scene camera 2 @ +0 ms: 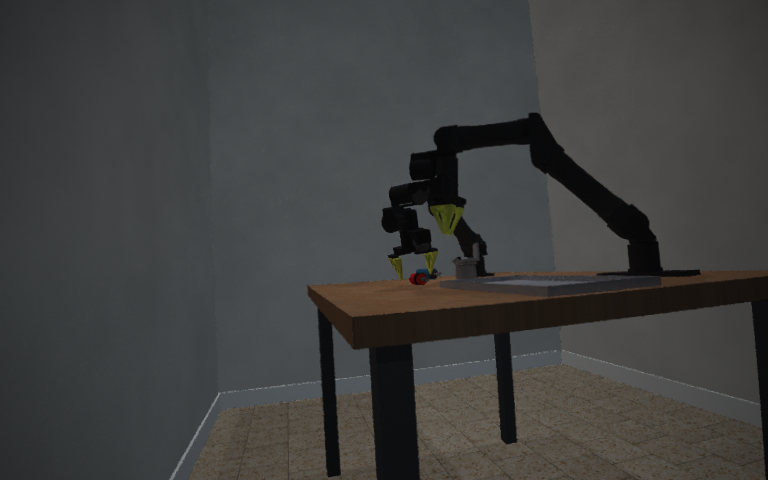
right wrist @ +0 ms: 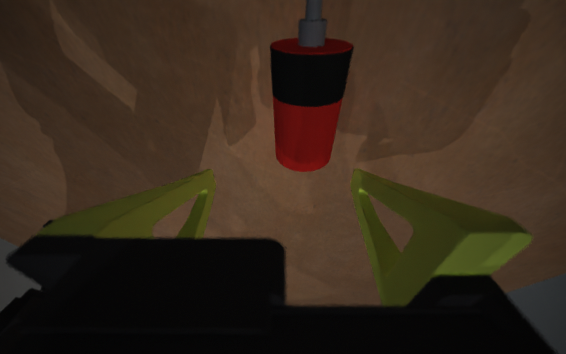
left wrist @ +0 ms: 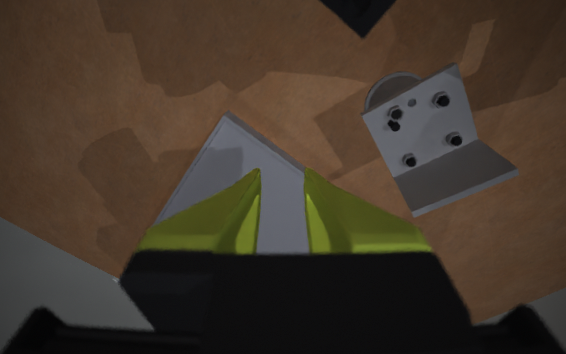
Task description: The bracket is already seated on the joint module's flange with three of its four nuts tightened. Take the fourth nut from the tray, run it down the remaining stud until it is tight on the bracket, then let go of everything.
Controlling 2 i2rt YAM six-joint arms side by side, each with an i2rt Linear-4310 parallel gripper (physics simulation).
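Places are measured from the left arm's base along level axes (x ahead, y left, z up), in centimetres.
Pixels of known places: left gripper, between the fingertips: [scene camera 2: 447,234] [left wrist: 282,177]; right gripper, between the fingertips: [right wrist: 282,176]; right arm's base, origin of its link: [scene camera 2: 477,275].
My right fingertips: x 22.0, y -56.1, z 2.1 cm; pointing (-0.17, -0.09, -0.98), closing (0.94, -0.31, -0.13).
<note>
Behind a point stands the place of what it marks.
The grey bracket [left wrist: 425,135] @[x 16.3, y -39.9, z 6.6 cm] [scene camera 2: 475,250] @[x 15.2, y -37.4, z 8.9 cm] sits on the round joint module [left wrist: 392,85] @[x 19.0, y -41.9, z 2.5 cm] [scene camera 2: 466,270] @[x 18.6, y -38.1, z 3.5 cm]. A dark-centred nut shows at each corner of its flat plate; how tight they are cannot be told. A small dark shape lies beside the upper-left nut [left wrist: 395,113] @[x 19.6, y -40.7, z 7.1 cm]. The grey tray [left wrist: 267,143] @[x 27.6, y -32.1, z 1.0 cm] [scene camera 2: 600,286] @[x 38.2, y 8.7, z 0.8 cm] lies beside the module, partly hidden behind my left fingers. My left gripper [left wrist: 282,177] @[x 26.3, y -36.7, z 13.4 cm] [scene camera 2: 449,232] @[x 26.3, y -36.7, z 13.4 cm] is nearly closed, empty, high above the tray. My right gripper [right wrist: 282,176] @[x 22.0, y -56.1, z 2.1 cm] [scene camera 2: 416,275] @[x 22.0, y -56.1, z 2.1 cm] is wide open and empty, low over the table near a red-and-black handled tool [right wrist: 307,120] @[x 24.8, y -51.8, z 3.4 cm] [scene camera 2: 417,278] @[x 26.7, y -49.7, z 2.0 cm].
The tool lies on the wooden table [scene camera 2: 390,300] @[x 59.4, y -17.5, z 0.0 cm] [right wrist: 310,220] @[x 21.9, y -64.5, z 0.0 cm], its grey shaft [right wrist: 313,10] @[x 25.8, y -48.3, z 2.0 cm] pointing away from my right gripper. A blue object [scene camera 2: 423,272] @[x -1.0, y -79.8, z 2.8 cm] is beside the red handle. The dark corner of an arm base [left wrist: 362,20] @[x 26.0, y -44.5, z 15.5 cm] shows at the top of the left wrist view.
</note>
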